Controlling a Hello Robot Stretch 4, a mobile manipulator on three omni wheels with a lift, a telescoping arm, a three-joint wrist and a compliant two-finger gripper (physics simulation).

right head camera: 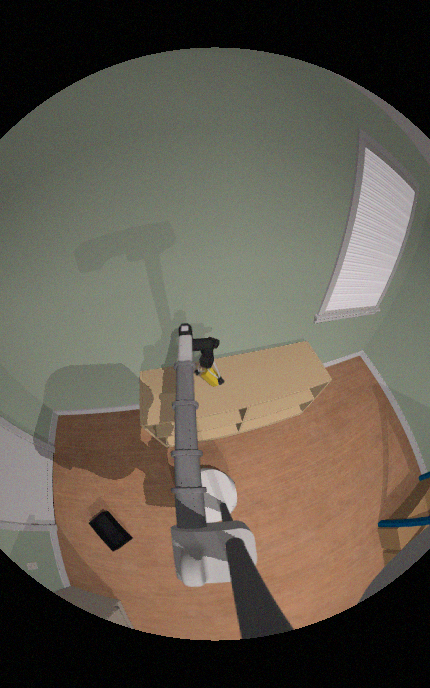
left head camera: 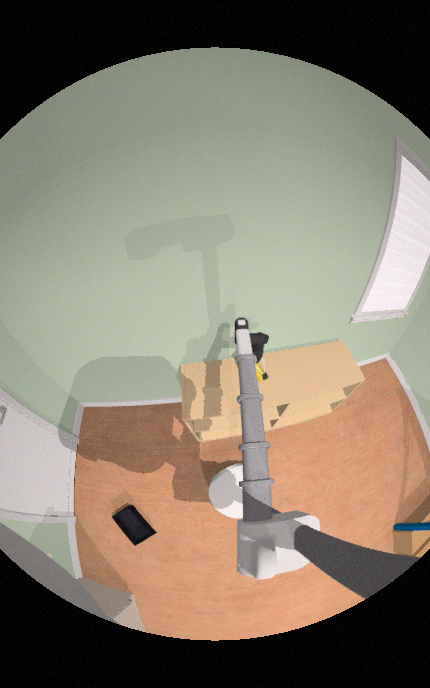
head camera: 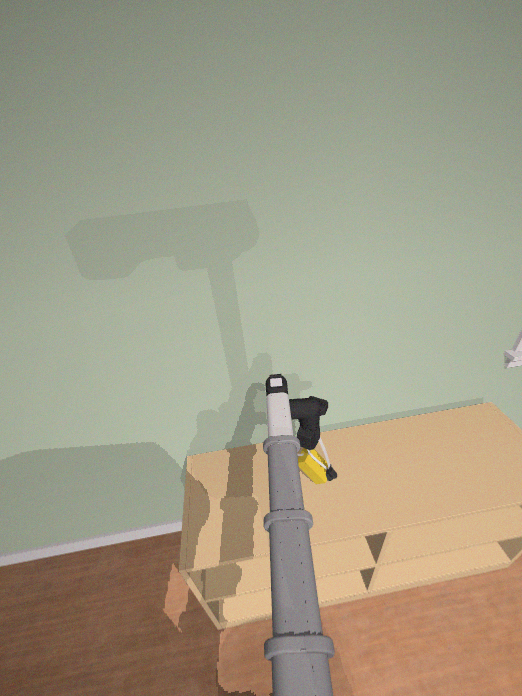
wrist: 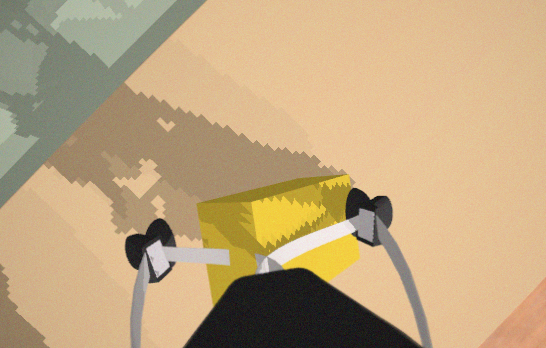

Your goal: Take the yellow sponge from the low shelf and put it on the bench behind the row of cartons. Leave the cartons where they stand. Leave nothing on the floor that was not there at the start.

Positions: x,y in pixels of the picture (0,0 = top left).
Scene:
A black flat object shows in the right head camera view (pixel 104 524) and in the left head camera view (pixel 133 525); in the head camera view it is out of frame, in the wrist view it is out of frame. The same spot on a low wooden shelf: (right head camera: pixel 261 387) is (head camera: pixel 410 492).

